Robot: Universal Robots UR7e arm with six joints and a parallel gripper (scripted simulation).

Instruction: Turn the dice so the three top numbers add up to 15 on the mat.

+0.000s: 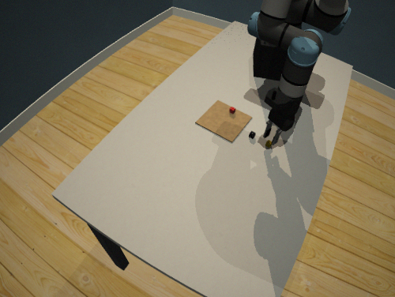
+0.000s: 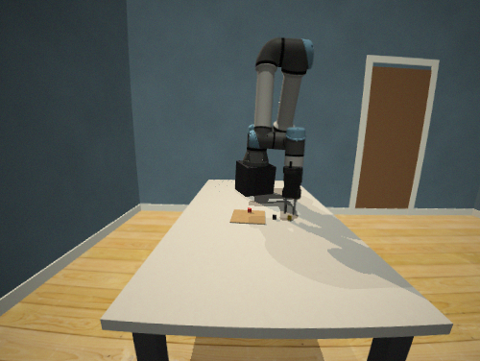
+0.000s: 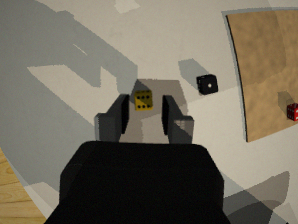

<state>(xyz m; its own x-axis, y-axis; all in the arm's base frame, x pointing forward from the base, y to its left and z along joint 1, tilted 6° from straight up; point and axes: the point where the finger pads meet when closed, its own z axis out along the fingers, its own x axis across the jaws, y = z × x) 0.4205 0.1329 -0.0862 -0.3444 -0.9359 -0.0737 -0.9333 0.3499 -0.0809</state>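
Right now the yellow die is 3 cm below my hand. Round my hand: black die: 6 cm to the right, 3 cm below; red die: 6 cm behind, 16 cm to the right, 3 cm below; brown mat: 2 cm behind, 17 cm to the right, 4 cm below.
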